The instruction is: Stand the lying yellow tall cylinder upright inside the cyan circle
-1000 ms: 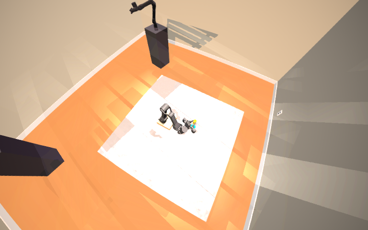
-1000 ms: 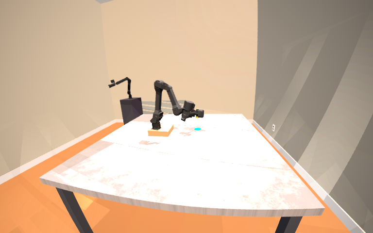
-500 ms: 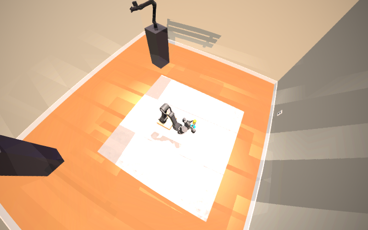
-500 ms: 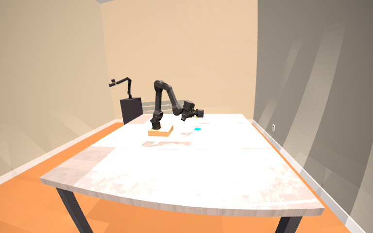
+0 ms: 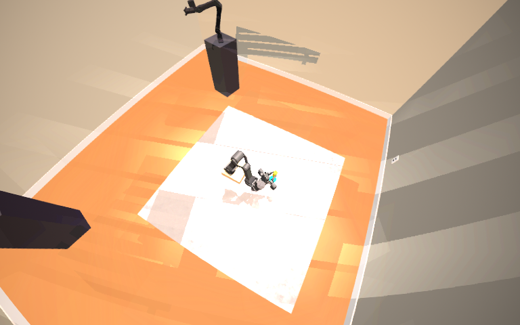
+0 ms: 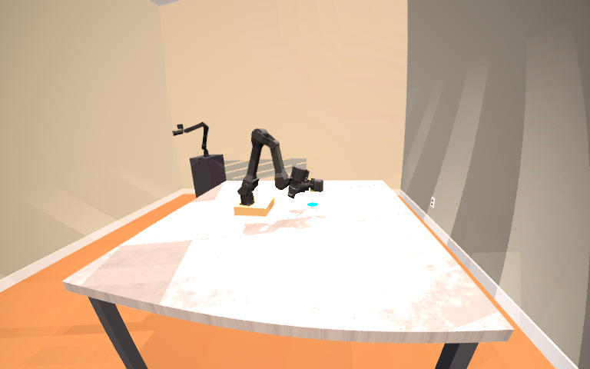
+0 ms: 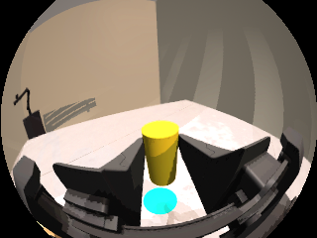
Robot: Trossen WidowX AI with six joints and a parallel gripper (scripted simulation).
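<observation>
My gripper tip is 10 mm past the cyan circle and 130 mm above it. From my gripper tip the other things lie so: yellow cylinder 20 mm below.
</observation>
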